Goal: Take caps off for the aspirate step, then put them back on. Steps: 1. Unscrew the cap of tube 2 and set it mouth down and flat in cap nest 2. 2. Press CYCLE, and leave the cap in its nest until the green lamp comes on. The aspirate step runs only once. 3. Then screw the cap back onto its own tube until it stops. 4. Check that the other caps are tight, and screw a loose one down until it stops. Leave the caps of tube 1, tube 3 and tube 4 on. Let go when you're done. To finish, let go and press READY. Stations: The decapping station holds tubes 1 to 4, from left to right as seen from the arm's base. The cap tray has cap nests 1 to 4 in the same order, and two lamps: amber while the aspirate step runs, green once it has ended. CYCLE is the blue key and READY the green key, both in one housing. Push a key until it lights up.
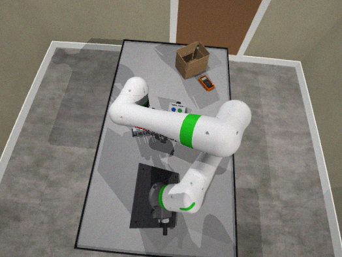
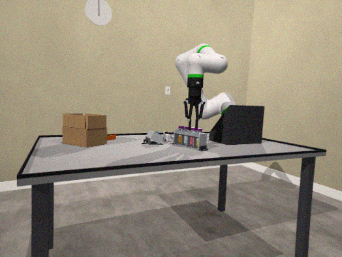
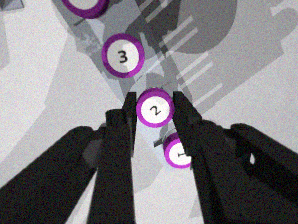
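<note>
Now: hand 3 cm above the purple cap marked 2. Also, from my hand: cap 1: 5 cm to the left, 3 cm below, 1 cm behind; then cap 3: 5 cm to the right, 3 cm below, 1 cm ahead; then cap 4: 10 cm to the right, 3 cm below, 2 cm ahead.
</note>
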